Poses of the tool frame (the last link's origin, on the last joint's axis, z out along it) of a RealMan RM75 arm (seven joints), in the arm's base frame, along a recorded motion.
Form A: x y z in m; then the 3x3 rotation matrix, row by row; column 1 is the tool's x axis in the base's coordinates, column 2 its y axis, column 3 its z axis. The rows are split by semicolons.
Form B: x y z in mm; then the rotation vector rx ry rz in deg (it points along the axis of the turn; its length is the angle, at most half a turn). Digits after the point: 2 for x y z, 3 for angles.
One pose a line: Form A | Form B
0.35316, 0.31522, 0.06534; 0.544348, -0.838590, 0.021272; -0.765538, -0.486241, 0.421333; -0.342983, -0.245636, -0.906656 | 353.16, 315.22, 65.34, -137.647, 75.173, 15.076
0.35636, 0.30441, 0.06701; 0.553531, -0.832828, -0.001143; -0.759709, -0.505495, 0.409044; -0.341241, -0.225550, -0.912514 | 356.36, 304.41, 67.01, -139.238, 74.622, 16.043
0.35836, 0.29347, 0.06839; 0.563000, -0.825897, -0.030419; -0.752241, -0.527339, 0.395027; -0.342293, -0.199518, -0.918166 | 358.36, 293.47, 68.39, -141.076, 74.003, 17.477
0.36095, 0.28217, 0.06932; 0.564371, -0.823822, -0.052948; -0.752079, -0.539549, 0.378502; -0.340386, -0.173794, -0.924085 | 360.95, 282.17, 69.32, -142.527, 74.177, 18.514
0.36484, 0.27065, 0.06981; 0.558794, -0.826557, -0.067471; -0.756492, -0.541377, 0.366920; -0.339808, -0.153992, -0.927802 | 364.84, 270.65, 69.81, -143.244, 74.889, 19.267
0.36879, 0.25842, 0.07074; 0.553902, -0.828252, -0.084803; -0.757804, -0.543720, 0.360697; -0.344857, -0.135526, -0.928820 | 368.79, 258.42, 70.74, -143.775, 75.348, 20.412
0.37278, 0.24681, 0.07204; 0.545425, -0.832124, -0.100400; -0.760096, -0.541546, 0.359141; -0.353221, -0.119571, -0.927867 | 372.78, 246.81, 72.04, -143.885, 75.990, 21.649
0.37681, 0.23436, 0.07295; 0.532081, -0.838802, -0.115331; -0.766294, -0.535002, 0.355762; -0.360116, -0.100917, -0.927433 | 376.81, 234.36, 72.95, -143.879, 77.121, 22.844
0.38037, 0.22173, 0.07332; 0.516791, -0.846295, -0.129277; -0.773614, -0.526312, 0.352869; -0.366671, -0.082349, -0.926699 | 380.37, 221.73, 73.32, -143.747, 78.408, 24.005
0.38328, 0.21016, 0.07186; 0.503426, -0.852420, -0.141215; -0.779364, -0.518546, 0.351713; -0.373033, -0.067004, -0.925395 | 383.28, 210.16, 71.86, -143.557, 79.479, 25.047
